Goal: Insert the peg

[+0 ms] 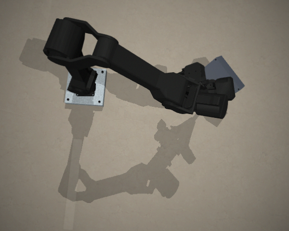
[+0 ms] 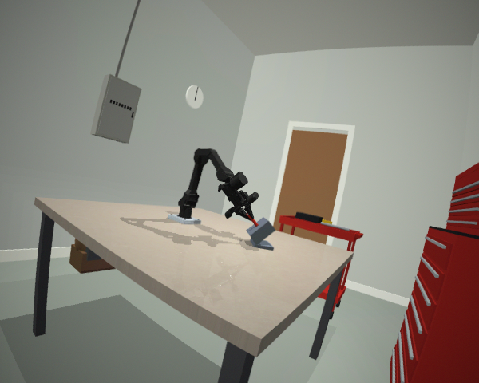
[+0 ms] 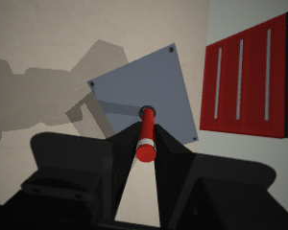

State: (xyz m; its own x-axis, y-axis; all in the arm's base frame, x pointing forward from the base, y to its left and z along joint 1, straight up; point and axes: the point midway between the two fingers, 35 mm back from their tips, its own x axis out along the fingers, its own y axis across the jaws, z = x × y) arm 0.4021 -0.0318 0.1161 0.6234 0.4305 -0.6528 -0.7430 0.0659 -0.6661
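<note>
Right now my gripper tip is 4 cm short of the sloped panel, 3 cm to the right of it and 4 cm above it. Round my gripper tip: red peg 1 cm behind, 1 cm to the right, 1 cm above.
</note>
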